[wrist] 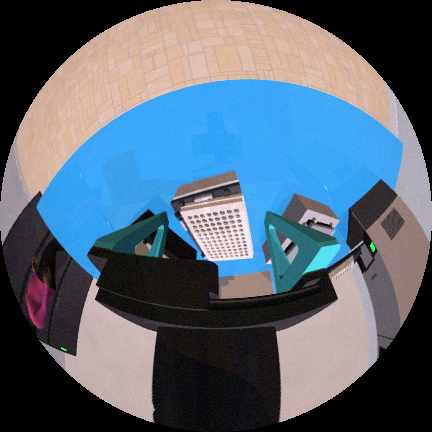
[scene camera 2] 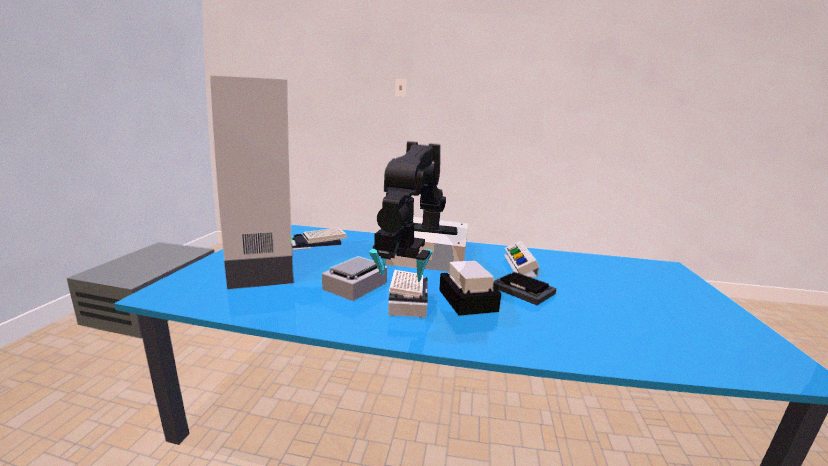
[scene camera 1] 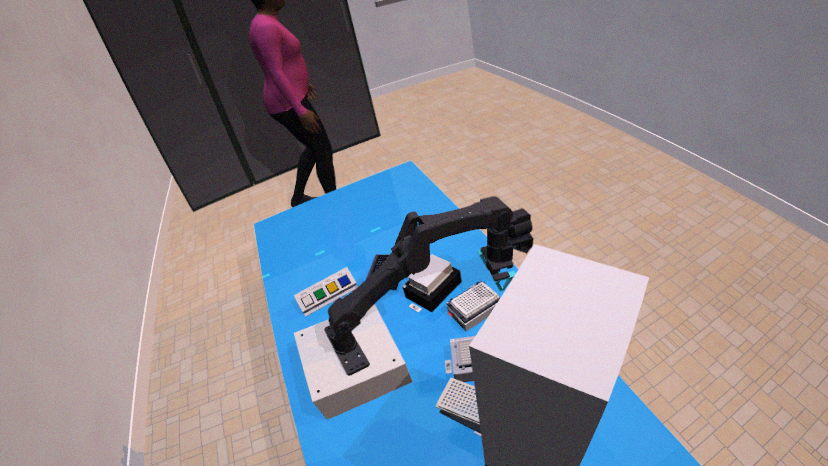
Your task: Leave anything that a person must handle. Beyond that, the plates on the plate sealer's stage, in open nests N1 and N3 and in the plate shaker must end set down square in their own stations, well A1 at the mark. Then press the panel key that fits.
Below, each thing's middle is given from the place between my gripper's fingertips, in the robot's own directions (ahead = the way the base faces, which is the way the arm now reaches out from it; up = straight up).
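Labels:
Shaker station (scene camera 2: 399,305): my hand 8 cm above it, 8 cm past it, 2 cm to the right of it. Button box (scene camera 1: 341,283), from my hand: 40 cm to the left, 46 cm behind, 8 cm below.

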